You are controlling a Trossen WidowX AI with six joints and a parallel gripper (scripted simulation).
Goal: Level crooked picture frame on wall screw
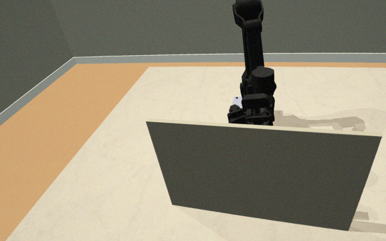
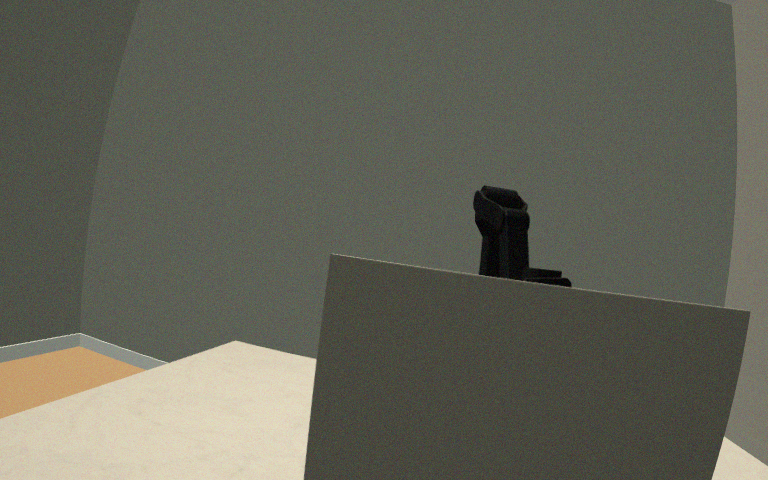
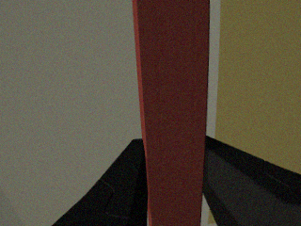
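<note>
My gripper tip is 1 cm to the right of the picture frame and 5 cm above it. The rest, counted from my gripper tip: wall board 2 cm ahead, 1 cm to the right, 7 cm below.
</note>
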